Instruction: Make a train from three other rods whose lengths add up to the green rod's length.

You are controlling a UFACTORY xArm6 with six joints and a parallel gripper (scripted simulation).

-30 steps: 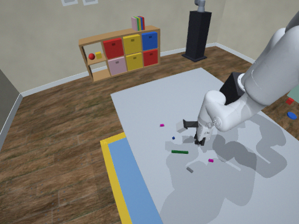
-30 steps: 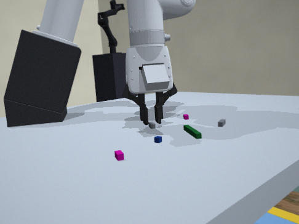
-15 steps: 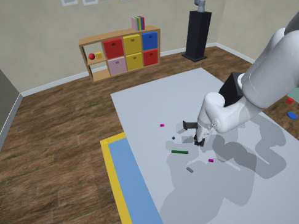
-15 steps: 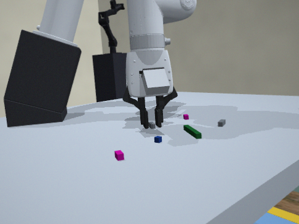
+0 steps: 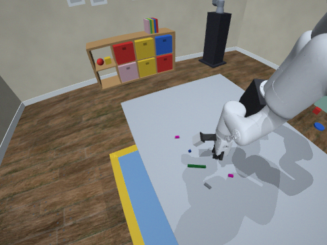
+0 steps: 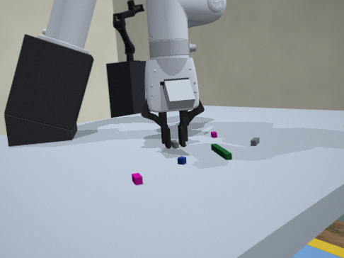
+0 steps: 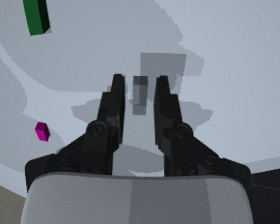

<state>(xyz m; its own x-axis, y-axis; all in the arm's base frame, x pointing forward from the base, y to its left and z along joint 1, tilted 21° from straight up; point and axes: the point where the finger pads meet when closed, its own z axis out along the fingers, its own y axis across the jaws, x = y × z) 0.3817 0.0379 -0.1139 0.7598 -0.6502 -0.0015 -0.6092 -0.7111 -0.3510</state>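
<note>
Now: the green rod 11 cm ahead of my hand, 2 cm below it and 1 cm to the right of it. Round my hand: blue rod (9 cm to the right, 9 cm ahead, 2 cm below).
</note>
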